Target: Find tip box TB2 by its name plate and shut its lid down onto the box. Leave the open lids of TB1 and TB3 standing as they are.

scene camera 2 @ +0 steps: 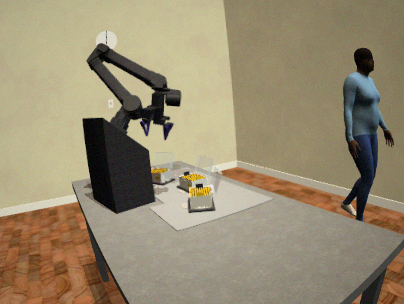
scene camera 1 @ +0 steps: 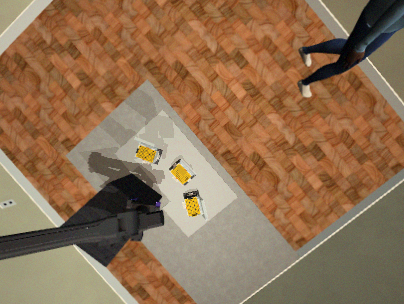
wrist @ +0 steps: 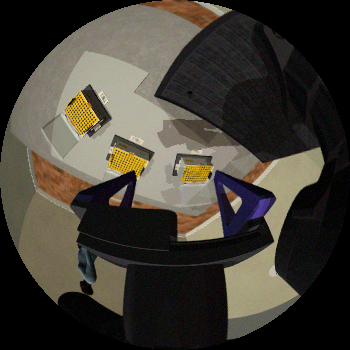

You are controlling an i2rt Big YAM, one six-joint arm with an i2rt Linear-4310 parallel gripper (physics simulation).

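Frame: origin at the arm's base, x back, y down, z right, level; metres.
Where they show: gripper, between the fingertips: (scene camera 2: 155, 138) (scene camera 1: 147, 199) (wrist: 174, 174); arm's base, origin of its link: (scene camera 2: 115, 131).
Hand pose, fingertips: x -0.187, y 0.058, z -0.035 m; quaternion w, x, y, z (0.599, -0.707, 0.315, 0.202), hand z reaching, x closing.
Each offset is from my fingertips to the top centre of the thing. "*": to the spot under its first point. Level surfaces: height alone.
TB2 {dx -0.037, dy +0.193, dz -0.231 m} (scene camera 1: 147, 153) (scene camera 2: 159, 174) (wrist: 195, 173), the right-hand box in the wrist view, holds yellow tips; its clear lid {* dx -0.096, dy +0.163, dz -0.274 m} (scene camera 2: 164, 159) (wrist: 196, 194) stands open. Its name plate {* dx +0.017, dy +0.265, dz -0.192 m} (wrist: 196, 151) is too small to read. TB3 {dx -0.159, dy +0.193, dz -0.004 m} (scene camera 1: 181, 173) (scene camera 2: 192, 180) (wrist: 127, 160) is the middle box, its lid {* dx -0.229, dy +0.167, dz -0.020 m} (scene camera 2: 204, 165) open and partly behind a finger in the wrist view. TB1 {dx -0.109, dy +0.193, dz +0.217 m} (scene camera 1: 192, 206) (scene camera 2: 201, 198) (wrist: 82, 113) is at the left, its lid {dx -0.172, dy +0.114, dz +0.239 m} (scene camera 1: 202, 206) (wrist: 61, 136) open. My gripper (scene camera 1: 146, 202) (scene camera 2: 156, 137) (wrist: 174, 174) is open and empty, high above the table, away from the boxes.
The boxes stand on a pale mat {dy +0.267 m} (scene camera 1: 220, 195) (scene camera 2: 240, 200) (wrist: 120, 80) on the grey table {dy +0.271 m} (scene camera 1: 240, 250) (scene camera 2: 225, 250) (wrist: 45, 75). A tall black block (scene camera 2: 117, 165) (wrist: 215, 85) stands beside the mat, by the arm. A person (scene camera 1: 345, 55) (scene camera 2: 362, 110) stands beyond the table.
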